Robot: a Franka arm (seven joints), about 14 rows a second.
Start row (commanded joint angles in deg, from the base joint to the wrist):
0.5, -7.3, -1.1, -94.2, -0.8, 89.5, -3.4
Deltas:
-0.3, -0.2, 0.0, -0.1, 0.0, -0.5, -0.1
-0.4, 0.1, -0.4, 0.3, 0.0, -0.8, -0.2
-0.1, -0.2, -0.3, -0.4, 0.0, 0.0, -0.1
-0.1, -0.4, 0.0, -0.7, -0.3, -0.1, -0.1
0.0, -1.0, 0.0, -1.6, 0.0, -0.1, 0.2
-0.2, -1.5, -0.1, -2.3, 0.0, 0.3, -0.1
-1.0, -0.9, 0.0, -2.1, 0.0, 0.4, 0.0
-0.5, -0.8, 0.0, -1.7, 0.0, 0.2, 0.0
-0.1, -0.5, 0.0, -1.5, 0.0, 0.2, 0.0
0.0, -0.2, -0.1, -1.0, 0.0, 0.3, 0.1
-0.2, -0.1, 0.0, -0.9, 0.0, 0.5, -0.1
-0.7, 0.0, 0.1, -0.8, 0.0, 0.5, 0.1
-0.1, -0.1, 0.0, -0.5, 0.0, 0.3, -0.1
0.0, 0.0, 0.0, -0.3, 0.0, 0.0, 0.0
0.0, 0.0, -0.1, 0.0, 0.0, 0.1, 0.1
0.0, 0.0, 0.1, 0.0, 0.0, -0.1, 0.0
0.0, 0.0, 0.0, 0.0, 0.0, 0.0, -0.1
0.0, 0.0, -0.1, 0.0, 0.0, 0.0, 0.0
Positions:
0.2, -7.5, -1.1, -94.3, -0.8, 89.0, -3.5
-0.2, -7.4, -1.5, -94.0, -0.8, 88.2, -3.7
-0.3, -7.6, -1.8, -94.4, -0.8, 88.2, -3.8
-0.4, -8.0, -1.8, -95.1, -1.1, 88.1, -3.9
-0.4, -9.0, -1.8, -96.7, -1.1, 88.0, -3.7
-0.6, -10.5, -1.9, -99.0, -1.1, 88.3, -3.8
-1.6, -11.4, -1.9, -101.1, -1.1, 88.7, -3.8
-2.1, -12.2, -1.9, -102.8, -1.1, 88.9, -3.8
-2.2, -12.7, -1.9, -104.3, -1.1, 89.1, -3.8
-2.2, -12.9, -2.0, -105.3, -1.1, 89.4, -3.7
-2.4, -13.0, -2.0, -106.2, -1.1, 89.9, -3.8
-3.1, -13.0, -1.9, -107.0, -1.1, 90.4, -3.7
-3.2, -13.1, -1.9, -107.5, -1.1, 90.7, -3.8
-3.2, -13.1, -1.9, -107.8, -1.1, 90.7, -3.8
-3.2, -13.1, -2.0, -107.8, -1.1, 90.8, -3.7
-3.2, -13.1, -1.9, -107.8, -1.1, 90.7, -3.7
-3.2, -13.1, -1.9, -107.8, -1.1, 90.7, -3.8
-3.2, -13.1, -2.0, -107.8, -1.1, 90.7, -3.8

